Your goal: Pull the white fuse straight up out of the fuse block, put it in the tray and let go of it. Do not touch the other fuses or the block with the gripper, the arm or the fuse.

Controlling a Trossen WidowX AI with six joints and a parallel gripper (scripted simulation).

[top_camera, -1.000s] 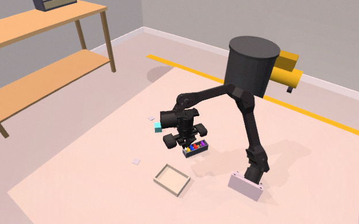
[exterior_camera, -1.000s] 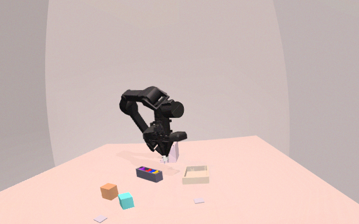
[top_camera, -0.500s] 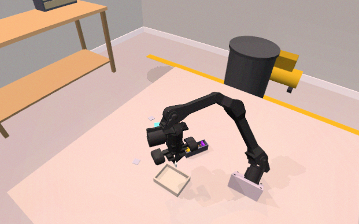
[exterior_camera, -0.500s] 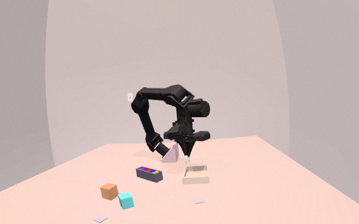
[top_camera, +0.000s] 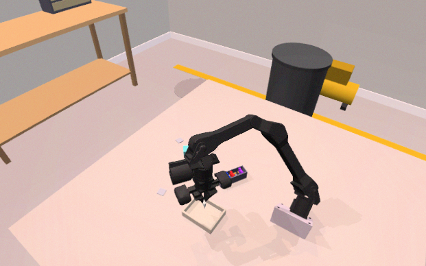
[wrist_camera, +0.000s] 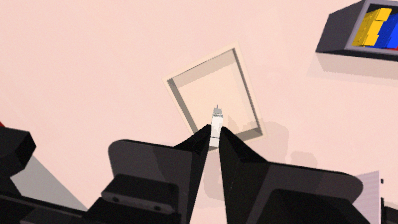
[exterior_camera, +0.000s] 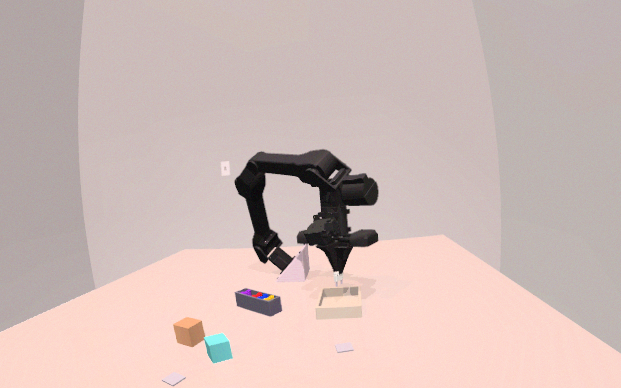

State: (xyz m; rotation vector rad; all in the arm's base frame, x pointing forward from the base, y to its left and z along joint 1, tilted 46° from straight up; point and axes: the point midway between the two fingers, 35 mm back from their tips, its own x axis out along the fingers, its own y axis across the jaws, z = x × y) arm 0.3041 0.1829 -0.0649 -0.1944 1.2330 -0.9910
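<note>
The white fuse lies 1 cm below my gripper tip. Round my gripper tip: orange cube: 30 cm to the right, 18 cm ahead, 7 cm below.
</note>
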